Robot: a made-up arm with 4 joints. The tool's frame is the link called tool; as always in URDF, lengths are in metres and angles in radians. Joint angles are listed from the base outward. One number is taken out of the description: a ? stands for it. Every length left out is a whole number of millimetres.
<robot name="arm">
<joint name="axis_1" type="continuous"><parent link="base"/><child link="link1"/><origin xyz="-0.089 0.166 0.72" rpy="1.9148 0.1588 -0.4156"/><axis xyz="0 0 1"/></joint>
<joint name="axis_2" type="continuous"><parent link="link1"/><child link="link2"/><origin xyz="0.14 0.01 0" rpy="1.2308 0.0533 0.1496"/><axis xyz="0 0 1"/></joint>
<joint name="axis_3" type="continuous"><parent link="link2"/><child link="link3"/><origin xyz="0.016 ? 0" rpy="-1.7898 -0.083 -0.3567"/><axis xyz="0 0 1"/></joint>
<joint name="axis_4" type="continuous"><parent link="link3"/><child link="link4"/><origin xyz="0.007 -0.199 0" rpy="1.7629 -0.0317 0.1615"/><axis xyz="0 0 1"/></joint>
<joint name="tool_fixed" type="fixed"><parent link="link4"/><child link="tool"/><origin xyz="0.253 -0.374 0" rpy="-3.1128 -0.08 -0.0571"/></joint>
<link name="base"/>
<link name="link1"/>
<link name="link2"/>
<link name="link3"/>
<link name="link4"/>
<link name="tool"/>
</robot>
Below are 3 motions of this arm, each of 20 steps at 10 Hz.
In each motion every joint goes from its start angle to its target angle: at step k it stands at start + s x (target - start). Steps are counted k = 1, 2, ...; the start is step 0. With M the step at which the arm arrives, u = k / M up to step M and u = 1 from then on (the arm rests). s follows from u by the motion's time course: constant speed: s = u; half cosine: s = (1 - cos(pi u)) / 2; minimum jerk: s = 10 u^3 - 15 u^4 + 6 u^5.
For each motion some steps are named. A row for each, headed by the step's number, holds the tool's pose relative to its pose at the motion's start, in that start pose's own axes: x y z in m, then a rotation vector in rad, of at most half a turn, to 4 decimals.
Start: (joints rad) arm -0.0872 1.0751 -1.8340 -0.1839
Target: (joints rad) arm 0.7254 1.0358 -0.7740 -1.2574
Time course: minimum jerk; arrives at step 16
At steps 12, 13, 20:
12: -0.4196 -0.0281 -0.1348 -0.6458 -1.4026 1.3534
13: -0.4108 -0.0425 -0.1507 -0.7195 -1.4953 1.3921
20: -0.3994 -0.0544 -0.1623 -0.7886 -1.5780 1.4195

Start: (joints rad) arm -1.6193 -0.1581 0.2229 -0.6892
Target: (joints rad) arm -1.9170 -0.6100 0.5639 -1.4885
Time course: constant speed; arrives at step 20
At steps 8, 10, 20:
8: -0.2003 0.1254 0.0188 0.0098 -0.1405 0.5329
10: -0.2536 0.1387 0.0194 0.0072 -0.1857 0.6611
20: -0.4831 0.1152 -0.0206 -0.0547 -0.4729 1.2575

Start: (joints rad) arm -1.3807 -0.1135 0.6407 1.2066
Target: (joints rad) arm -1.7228 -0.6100 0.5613 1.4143
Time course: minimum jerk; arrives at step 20
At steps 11, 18, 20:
11: -0.1449 -0.0147 -0.1045 -0.0391 0.3737 0.0543
18: -0.2542 -0.0321 -0.1428 -0.0664 0.6236 0.0869
20: -0.2566 -0.0325 -0.1434 -0.0670 0.6289 0.0875

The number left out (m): -0.116
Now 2 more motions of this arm.
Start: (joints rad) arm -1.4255 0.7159 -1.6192 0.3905
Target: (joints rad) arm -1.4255 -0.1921 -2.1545 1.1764
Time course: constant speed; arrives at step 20
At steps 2, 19, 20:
2: 0.0297 -0.0428 -0.0332 -0.0876 -0.0069 -0.0915
19: 0.1561 -0.5304 0.0375 -0.7300 -0.4119 -0.9846
20: 0.1505 -0.5548 0.0608 -0.7579 -0.4547 -1.0404

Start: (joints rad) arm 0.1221 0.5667 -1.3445 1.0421
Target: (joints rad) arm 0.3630 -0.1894 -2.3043 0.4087
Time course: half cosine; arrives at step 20
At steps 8, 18, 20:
8: -0.0685 -0.0400 -0.1034 -0.3065 -0.0331 0.1855
18: -0.1079 -0.2237 -0.2581 -0.8026 0.0198 0.2734
20: -0.1081 -0.2318 -0.2623 -0.8181 0.0253 0.2704

